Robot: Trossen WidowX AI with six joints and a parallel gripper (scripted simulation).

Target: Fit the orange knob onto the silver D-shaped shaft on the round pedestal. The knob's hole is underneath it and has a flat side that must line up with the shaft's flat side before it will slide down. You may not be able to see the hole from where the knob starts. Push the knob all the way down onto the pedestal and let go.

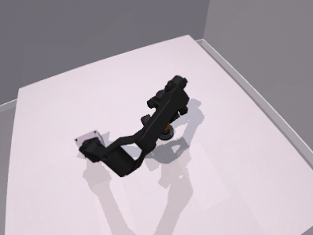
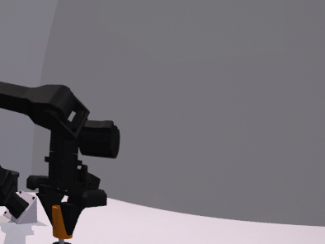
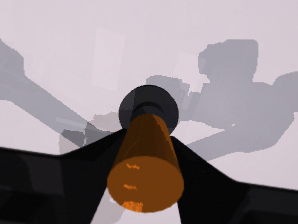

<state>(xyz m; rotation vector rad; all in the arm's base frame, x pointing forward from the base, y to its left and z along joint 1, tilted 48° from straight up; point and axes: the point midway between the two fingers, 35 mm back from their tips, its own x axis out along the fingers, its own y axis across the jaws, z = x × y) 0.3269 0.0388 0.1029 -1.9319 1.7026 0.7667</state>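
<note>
Right now the orange knob is 3 cm above my gripper tip. Also, from my gripper tip: round pedestal: 4 cm below.
</note>
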